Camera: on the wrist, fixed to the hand. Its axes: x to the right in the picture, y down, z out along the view.
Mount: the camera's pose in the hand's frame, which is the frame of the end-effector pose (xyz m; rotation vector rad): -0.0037 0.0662 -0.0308 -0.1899 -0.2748 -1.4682
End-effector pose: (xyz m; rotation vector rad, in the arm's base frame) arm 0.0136 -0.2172 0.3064 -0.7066 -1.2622 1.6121
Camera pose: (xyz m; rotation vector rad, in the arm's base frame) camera 0.0204 -0.2101 0.2340 0.3901 -1.5265 0.3551
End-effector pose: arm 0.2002 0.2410 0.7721 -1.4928 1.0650 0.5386
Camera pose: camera 0.1353 0.2184 0.7473 -1.8492 -0.4332 -0.2294
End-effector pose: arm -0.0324 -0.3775 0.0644 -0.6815 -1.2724 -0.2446
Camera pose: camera 0.0259 -0.3447 0.0348 0.2109 -1.8340 -1.5110
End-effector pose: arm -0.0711 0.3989 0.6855 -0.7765 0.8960 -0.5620
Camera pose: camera -0.0917 0.4305 0.6229 -1.6057 -0.0326 -1.5955
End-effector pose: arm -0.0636 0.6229 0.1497 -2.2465 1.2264 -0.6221
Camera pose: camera -0.1257 0.5887 0.1317 -2.9644 -0.7251 -0.5983
